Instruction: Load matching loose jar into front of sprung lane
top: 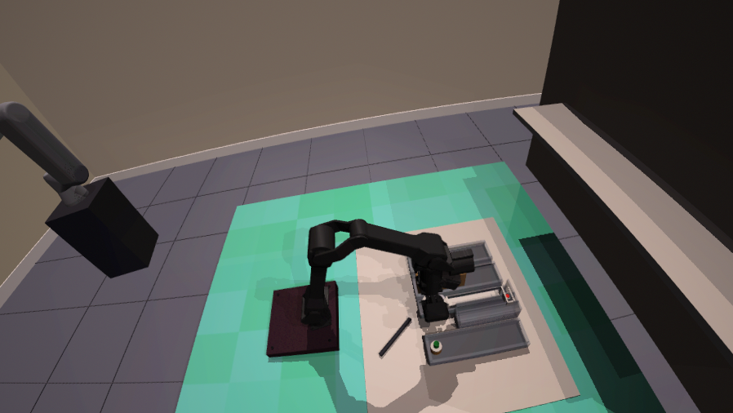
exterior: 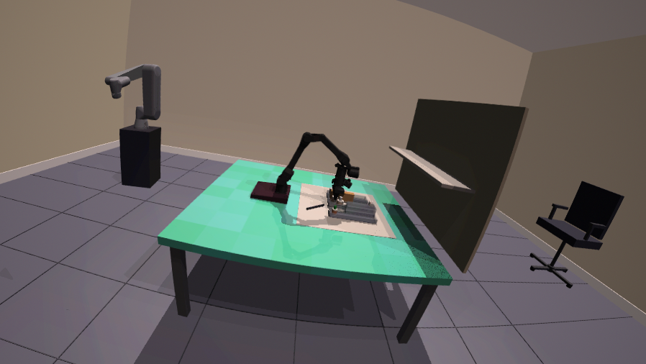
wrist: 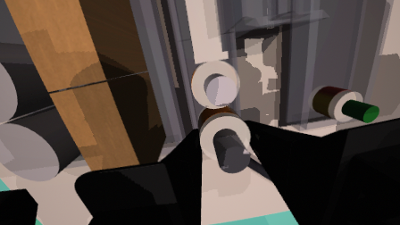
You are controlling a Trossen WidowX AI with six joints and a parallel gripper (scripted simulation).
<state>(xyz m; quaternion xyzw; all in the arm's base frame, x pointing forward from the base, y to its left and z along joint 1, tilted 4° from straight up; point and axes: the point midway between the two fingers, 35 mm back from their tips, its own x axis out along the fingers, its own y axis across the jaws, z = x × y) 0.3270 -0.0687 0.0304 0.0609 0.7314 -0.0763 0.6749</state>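
Now: the beige mat 60 mm ahead of my gripper tip and 50 mm below it. From my gripper tip the other things lie so: black pen (120 mm behind, 50 mm to the right, 40 mm below); then red mark (210 mm ahead, 80 mm to the right, 20 mm above); then sprung lane (130 mm ahead, 50 mm to the right, 30 mm below).
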